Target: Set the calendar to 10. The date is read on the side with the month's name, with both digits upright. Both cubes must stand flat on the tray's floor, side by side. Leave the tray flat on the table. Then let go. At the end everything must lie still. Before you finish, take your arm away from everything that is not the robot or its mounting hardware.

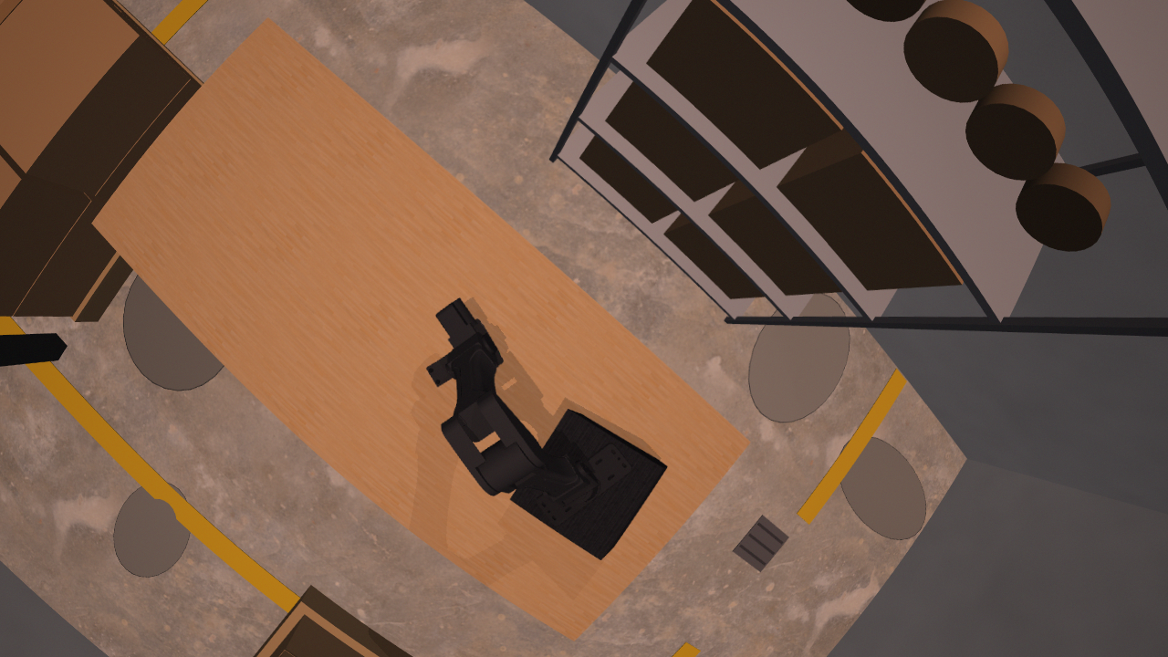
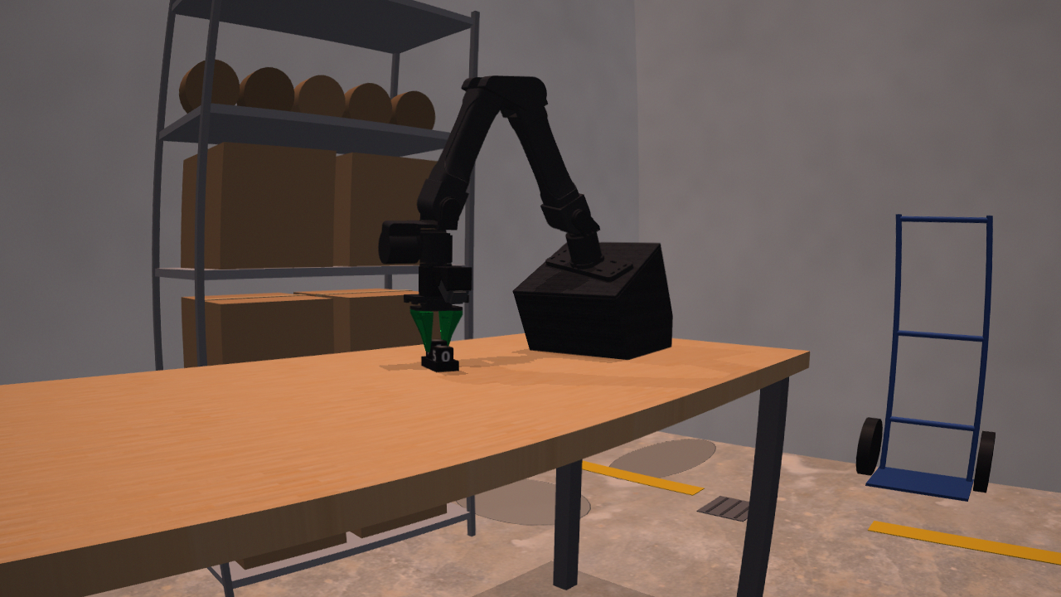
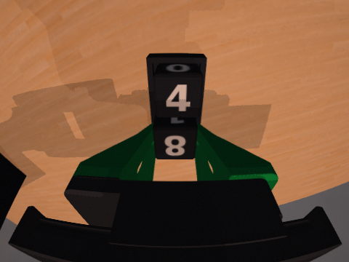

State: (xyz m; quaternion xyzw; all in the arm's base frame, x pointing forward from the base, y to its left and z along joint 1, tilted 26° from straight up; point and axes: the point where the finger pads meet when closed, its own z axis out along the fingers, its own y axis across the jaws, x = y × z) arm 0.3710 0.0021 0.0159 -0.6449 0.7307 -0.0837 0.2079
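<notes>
Now: the black tray 30 mm below my hand and 20 mm to the left of it.
</notes>
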